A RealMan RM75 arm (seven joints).
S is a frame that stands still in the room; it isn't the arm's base.
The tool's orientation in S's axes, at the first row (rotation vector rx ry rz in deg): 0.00, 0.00, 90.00
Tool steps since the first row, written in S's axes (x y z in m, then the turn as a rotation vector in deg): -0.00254, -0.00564, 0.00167, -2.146, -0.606, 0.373; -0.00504, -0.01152, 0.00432, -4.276, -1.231, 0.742; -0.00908, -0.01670, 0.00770, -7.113, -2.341, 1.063; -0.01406, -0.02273, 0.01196, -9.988, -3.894, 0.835; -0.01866, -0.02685, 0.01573, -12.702, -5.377, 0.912; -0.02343, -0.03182, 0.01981, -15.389, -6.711, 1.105; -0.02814, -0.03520, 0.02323, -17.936, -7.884, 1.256
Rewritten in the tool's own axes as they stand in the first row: -0.00564, 0.00254, 0.00167, -0.606, 2.146, 0.373; -0.01152, 0.00504, 0.00432, -1.231, 4.276, 0.742; -0.01670, 0.00908, 0.00770, -2.341, 7.113, 1.063; -0.02273, 0.01406, 0.01196, -3.894, 9.988, 0.835; -0.02685, 0.01866, 0.01573, -5.377, 12.702, 0.912; -0.03182, 0.02343, 0.01981, -6.711, 15.389, 1.105; -0.03520, 0.02814, 0.02323, -7.884, 17.936, 1.256
